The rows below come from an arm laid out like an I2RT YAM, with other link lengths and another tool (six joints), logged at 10 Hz.
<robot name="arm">
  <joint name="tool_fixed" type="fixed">
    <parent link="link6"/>
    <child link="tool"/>
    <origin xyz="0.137 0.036 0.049" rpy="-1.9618 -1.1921 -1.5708"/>
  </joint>
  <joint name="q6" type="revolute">
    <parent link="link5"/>
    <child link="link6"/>
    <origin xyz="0.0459 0 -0.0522" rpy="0 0 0"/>
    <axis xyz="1 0 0"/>
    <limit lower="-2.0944" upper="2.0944"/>
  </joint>
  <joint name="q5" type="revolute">
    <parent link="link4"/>
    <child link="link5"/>
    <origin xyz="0.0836 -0.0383 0.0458" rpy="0 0 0"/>
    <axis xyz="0 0 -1"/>
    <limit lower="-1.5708" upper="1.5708"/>
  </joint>
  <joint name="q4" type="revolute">
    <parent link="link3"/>
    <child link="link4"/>
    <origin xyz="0.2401 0.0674 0.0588" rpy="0 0 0"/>
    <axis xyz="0 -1 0"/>
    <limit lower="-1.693" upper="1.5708"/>
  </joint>
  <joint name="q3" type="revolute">
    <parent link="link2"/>
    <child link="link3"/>
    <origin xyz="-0.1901 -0.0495 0" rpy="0 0 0"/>
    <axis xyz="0 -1 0"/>
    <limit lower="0" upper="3.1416"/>
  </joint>
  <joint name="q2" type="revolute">
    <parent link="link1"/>
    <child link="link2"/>
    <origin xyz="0.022 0.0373 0.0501" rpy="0 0 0"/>
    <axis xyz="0 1 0"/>
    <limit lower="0" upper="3.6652"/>
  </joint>
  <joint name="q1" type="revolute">
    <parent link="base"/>
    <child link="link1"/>
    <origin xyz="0 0 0.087" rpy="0 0 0"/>
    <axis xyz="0 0 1"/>
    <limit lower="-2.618" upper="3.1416"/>
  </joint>
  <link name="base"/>
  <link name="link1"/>
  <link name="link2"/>
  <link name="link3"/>
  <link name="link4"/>
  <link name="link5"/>
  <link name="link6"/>
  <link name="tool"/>
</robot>
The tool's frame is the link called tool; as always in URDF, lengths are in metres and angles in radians.
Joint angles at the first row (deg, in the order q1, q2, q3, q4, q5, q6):
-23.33, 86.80, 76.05, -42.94, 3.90, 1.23
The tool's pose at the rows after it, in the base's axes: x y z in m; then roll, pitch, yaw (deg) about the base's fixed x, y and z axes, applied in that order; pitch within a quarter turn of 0, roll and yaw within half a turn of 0:
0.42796 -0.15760 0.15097 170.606 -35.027 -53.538
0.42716 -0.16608 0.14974 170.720 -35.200 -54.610
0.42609 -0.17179 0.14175 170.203 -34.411 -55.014
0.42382 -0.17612 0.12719 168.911 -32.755 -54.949
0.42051 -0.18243 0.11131 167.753 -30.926 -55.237
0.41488 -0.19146 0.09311 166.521 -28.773 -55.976
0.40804 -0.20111 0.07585 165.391 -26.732 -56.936
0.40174 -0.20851 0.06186 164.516 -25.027 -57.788
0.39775 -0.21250 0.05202 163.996 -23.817 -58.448
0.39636 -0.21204 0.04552 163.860 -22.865 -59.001
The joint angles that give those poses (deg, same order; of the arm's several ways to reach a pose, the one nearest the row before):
-25.17, 86.87, 76.05, -42.28, 3.88, 1.26
-26.17, 87.33, 76.05, -41.63, 3.88, 1.26
-26.87, 88.51, 76.05, -41.34, 3.88, 1.26
-27.40, 90.37, 76.05, -41.45, 4.10, 1.26
-28.27, 92.47, 76.05, -41.43, 4.14, 1.26
-29.61, 94.87, 76.05, -41.43, 4.14, 1.28
-31.09, 97.16, 76.05, -41.41, 4.14, 1.28
-32.32, 99.02, 76.05, -41.43, 4.12, 1.30
-32.99, 100.36, 76.05, -41.41, 4.12, 1.52
-32.97, 101.21, 76.03, -41.50, 4.10, 2.22

